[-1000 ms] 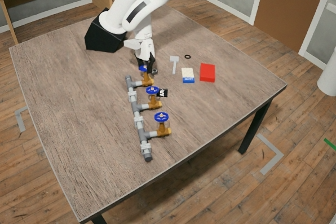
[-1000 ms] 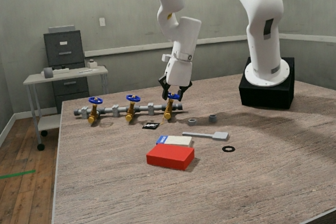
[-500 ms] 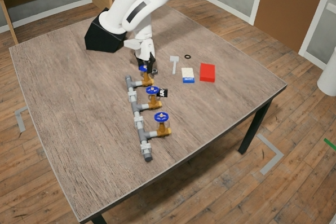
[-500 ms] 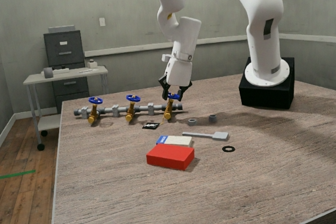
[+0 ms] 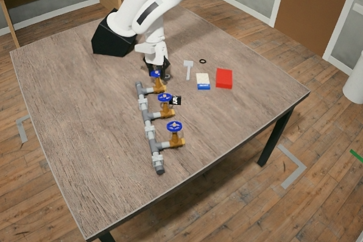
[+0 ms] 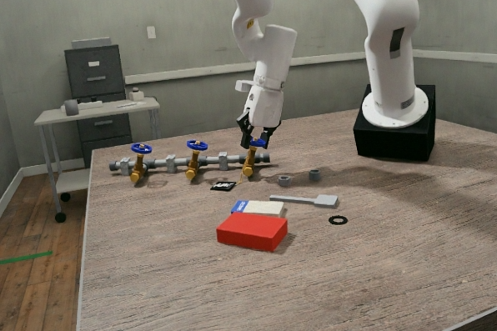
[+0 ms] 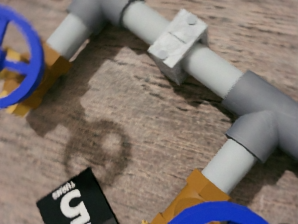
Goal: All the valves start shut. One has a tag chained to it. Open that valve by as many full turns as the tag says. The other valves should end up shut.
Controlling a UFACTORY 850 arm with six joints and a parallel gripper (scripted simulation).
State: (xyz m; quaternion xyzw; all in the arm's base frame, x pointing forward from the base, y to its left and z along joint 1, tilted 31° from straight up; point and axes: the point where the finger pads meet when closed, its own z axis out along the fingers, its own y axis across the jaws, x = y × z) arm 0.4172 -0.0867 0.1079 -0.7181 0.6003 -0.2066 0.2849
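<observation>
My gripper is now 9 cm to the right of the grey hex nut, 9 cm above it and 5 cm past it. From my hand the other things lie so: grey cap 13 cm behind, 10 cm below, 9 cm to the left; then grey t-shaped tool 23 cm to the left, 10 cm below, 5 cm behind; then black tag 10 cm below, 10 cm ahead, 4 cm to the left.
</observation>
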